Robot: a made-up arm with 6 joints.
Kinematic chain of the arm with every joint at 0, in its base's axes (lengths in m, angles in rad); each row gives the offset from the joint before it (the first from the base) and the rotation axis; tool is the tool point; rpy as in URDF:
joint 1: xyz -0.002 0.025 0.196 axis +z
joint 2: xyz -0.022 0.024 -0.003 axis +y
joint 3: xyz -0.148 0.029 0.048 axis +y
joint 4: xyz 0.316 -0.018 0.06 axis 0.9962 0 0.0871
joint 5: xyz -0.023 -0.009 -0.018 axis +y
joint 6: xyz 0.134 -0.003 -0.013 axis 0.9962 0 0.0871
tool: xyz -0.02 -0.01 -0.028 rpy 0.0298 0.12 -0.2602
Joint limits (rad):
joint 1: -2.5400..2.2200
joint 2: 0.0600..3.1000
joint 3: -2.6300..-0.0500
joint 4: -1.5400..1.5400
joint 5: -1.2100..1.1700
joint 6: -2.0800..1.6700
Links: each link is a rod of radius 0.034 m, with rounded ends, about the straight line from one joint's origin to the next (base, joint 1, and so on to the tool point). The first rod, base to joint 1, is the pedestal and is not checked.
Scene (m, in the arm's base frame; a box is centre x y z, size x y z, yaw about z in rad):
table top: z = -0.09
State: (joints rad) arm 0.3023 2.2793 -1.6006 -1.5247 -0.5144 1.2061
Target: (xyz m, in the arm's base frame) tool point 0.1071 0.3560 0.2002
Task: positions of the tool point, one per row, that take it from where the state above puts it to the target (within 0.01 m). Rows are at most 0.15 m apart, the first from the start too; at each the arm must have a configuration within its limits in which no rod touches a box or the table.
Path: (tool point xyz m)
1: 0.3718 0.2739 0.1056
2: 0.2916 0.3278 0.1435
3: 0.2003 0.3556 0.1755
4: 0.1071 0.3560 0.2002

